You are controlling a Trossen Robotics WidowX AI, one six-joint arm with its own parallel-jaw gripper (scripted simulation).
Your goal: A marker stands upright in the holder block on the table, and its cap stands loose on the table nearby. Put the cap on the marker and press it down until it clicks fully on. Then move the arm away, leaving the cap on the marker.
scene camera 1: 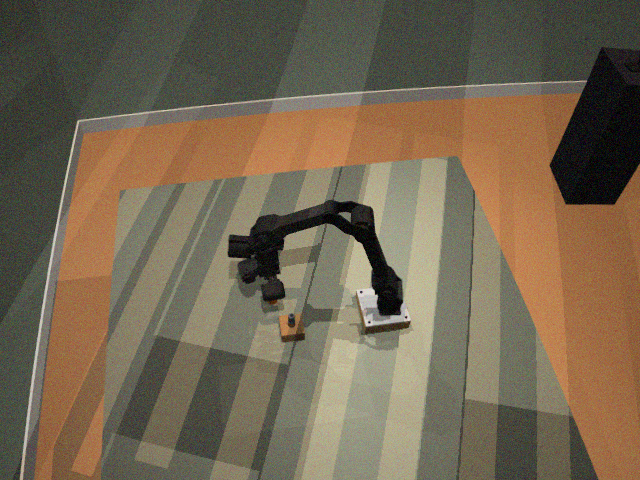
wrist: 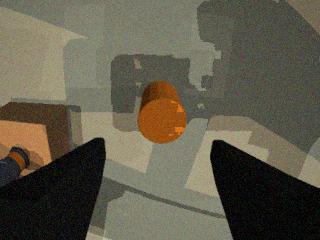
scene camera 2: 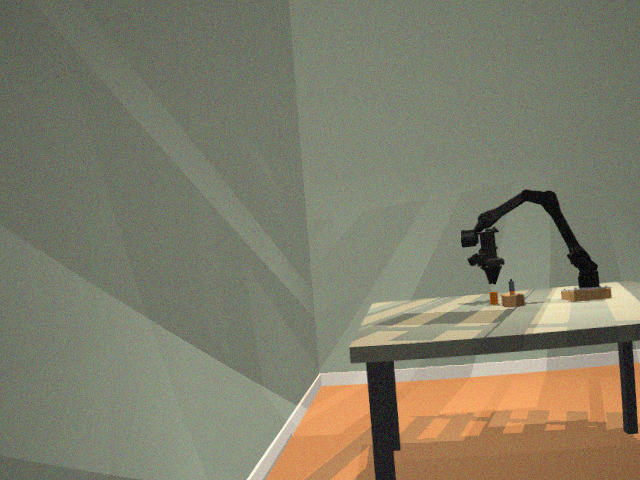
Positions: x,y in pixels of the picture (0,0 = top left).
Labels:
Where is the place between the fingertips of my gripper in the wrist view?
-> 158,148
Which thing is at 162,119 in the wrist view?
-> An orange cap.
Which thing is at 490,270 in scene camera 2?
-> My gripper.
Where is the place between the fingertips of my gripper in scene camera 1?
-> At 270,287

